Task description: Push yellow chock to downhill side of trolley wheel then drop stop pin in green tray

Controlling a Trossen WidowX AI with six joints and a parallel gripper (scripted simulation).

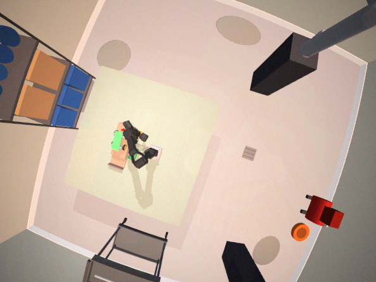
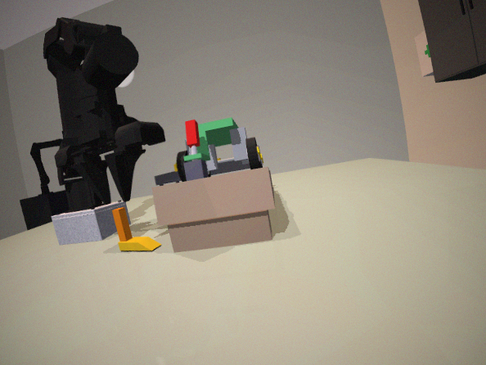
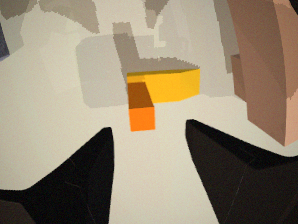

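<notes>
The yellow chock lies 5 cm below my gripper tip and 2 cm ahead of it. The rest, counted from my gripper tip: red-headed stop pin 14 cm ahead, 6 cm above, 1 cm to the right; then trolley 16 cm ahead, 10 cm to the left, 4 cm above; then tan ramp 17 cm ahead, 11 cm to the left, 3 cm below.
</notes>
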